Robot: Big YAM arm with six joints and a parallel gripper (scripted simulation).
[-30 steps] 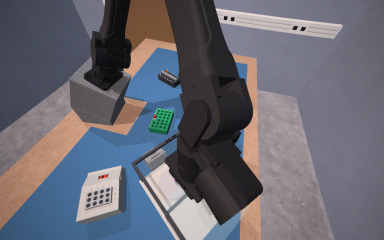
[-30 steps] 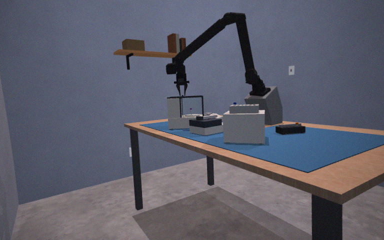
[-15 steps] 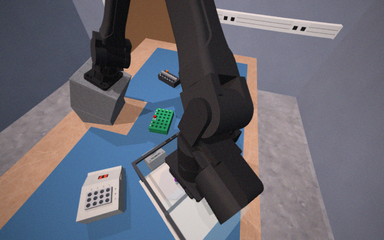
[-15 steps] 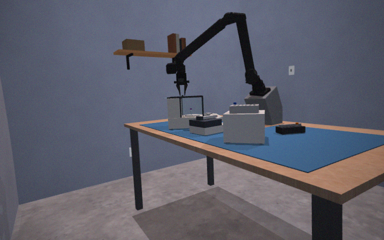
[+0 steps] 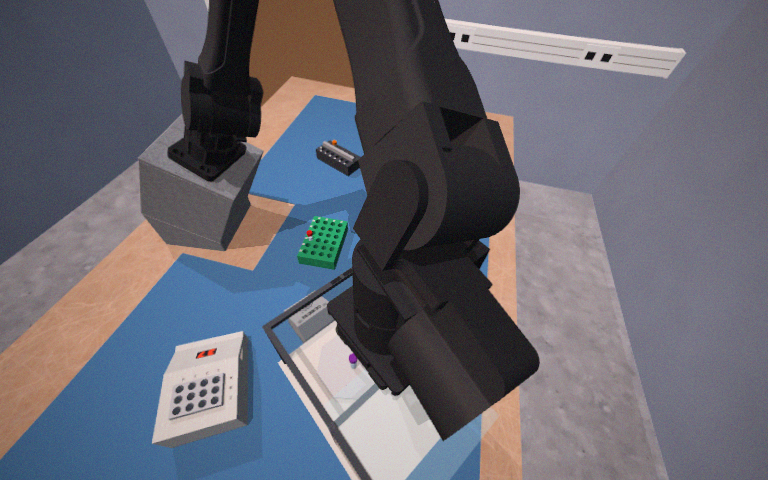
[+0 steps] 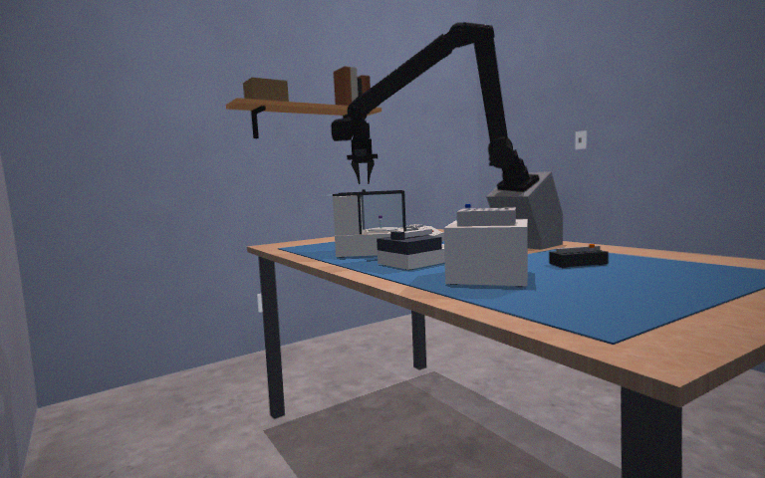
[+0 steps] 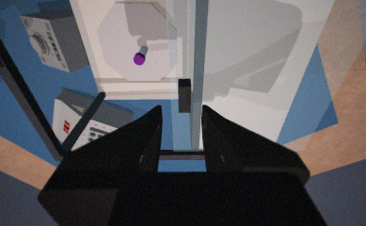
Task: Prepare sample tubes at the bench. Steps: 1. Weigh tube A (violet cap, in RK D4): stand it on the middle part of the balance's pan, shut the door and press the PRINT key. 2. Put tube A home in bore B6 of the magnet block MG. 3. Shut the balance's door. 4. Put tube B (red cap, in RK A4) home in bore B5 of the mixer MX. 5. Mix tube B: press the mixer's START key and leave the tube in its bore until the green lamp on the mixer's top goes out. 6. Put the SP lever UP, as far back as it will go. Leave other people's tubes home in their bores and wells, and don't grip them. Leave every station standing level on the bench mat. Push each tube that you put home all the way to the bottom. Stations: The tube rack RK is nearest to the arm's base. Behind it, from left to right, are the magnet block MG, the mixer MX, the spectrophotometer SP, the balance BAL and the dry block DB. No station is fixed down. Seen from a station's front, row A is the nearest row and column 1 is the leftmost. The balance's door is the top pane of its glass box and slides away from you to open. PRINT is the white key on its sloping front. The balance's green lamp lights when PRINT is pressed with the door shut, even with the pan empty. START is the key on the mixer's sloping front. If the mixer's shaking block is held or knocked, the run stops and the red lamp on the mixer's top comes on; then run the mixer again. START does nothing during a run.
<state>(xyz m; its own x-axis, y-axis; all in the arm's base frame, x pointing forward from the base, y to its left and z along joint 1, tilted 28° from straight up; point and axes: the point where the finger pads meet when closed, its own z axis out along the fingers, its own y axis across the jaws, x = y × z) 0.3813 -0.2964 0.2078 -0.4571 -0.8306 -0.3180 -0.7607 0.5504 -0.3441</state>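
Now: hand 4 cm above the balance door, 3 cm short of it and 2 cm to the left of it. Round my hand: dry block DB: 27 cm behind, 22 cm below, 6 cm to the right; then SP lever: 29 cm to the left, 16 cm below, 2 cm behind; then white print key: 18 cm below, 18 cm behind, 10 cm to the left.
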